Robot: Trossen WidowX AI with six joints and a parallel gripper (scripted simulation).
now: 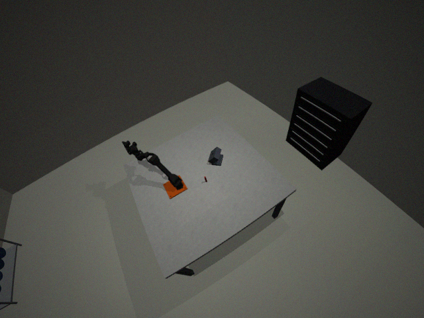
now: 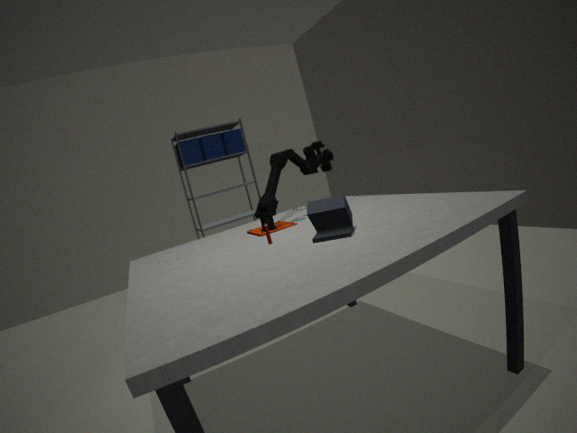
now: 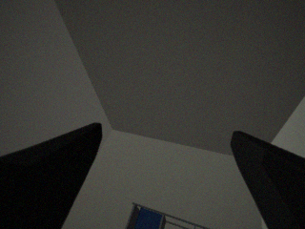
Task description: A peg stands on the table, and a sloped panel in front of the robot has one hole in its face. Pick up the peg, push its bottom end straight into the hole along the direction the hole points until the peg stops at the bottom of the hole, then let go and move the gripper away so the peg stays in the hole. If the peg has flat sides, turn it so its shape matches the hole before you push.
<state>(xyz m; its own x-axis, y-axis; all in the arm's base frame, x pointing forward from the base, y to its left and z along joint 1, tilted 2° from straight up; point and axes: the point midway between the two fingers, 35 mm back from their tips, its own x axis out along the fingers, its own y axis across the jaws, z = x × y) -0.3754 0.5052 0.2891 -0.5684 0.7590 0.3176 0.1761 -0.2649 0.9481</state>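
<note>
My gripper tip is 820 mm short of the grey sloped panel, 400 mm to the left of it and 220 mm above it. Round my gripper tip: red peg: 650 mm ahead, 600 mm to the right, 240 mm below.
</note>
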